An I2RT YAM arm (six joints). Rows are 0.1 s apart.
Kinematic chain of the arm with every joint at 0, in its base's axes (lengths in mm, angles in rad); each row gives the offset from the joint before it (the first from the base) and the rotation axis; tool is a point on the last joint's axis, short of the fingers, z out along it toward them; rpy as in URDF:
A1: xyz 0 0 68 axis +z
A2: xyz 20 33.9 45.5 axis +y
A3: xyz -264 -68.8 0 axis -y
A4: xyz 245 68.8 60 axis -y
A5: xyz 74 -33.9 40.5 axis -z
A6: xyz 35.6 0 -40.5 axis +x
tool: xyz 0 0 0 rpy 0 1.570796 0
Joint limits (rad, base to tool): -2.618..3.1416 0..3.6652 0..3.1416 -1.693..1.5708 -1.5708..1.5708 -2.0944..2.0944
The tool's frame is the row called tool.
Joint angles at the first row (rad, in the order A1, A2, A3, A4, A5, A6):
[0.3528, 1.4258, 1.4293, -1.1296, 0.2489, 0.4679]
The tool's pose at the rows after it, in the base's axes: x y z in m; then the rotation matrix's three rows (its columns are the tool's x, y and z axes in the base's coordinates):
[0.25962, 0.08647, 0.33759], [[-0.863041, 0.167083, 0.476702], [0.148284, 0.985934, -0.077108], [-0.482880, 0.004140, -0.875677]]
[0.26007, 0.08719, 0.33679], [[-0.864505, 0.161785, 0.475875], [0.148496, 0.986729, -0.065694], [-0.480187, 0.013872, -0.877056]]
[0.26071, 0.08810, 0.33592], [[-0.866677, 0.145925, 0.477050], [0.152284, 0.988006, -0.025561], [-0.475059, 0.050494, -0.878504]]
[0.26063, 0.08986, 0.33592], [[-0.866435, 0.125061, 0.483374], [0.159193, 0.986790, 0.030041], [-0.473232, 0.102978, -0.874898]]
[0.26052, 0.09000, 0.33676], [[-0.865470, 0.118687, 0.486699], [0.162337, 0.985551, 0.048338], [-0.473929, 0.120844, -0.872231]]
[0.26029, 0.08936, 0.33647], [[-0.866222, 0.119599, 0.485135], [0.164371, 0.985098, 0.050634], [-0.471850, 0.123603, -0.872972]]
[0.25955, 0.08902, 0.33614], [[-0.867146, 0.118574, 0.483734], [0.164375, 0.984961, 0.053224], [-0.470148, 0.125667, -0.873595]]
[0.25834, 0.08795, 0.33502], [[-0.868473, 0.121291, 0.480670], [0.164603, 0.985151, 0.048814], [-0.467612, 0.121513, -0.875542]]
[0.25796, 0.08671, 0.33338], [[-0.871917, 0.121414, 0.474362], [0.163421, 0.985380, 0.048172], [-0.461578, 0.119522, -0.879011]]
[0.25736, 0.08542, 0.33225], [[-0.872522, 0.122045, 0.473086], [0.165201, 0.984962, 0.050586], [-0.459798, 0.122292, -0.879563]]
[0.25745, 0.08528, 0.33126], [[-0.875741, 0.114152, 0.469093], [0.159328, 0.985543, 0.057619], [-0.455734, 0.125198, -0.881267]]
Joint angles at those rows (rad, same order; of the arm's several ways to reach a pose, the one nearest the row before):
[0.3523, 1.4251, 1.4282, -1.1259, 0.2391, 0.4665]
[0.3528, 1.4258, 1.4255, -1.1202, 0.2281, 0.4665]
[0.3502, 1.4228, 1.4178, -1.1020, 0.1888, 0.4649]
[0.3498, 1.4147, 1.4071, -1.0752, 0.1379, 0.4676]
[0.3482, 1.4113, 1.4059, -1.0676, 0.1209, 0.4681]
[0.3458, 1.4097, 1.4037, -1.0677, 0.1171, 0.4683]
[0.3451, 1.4067, 1.4000, -1.0676, 0.1138, 0.4679]
[0.3432, 1.4021, 1.3926, -1.0695, 0.1161, 0.4671]
[0.3390, 1.4005, 1.3861, -1.0712, 0.1125, 0.4633]
[0.3346, 1.3960, 1.3779, -1.0677, 0.1078, 0.4613]
[0.3328, 1.3961, 1.3745, -1.0661, 0.0990, 0.4543]

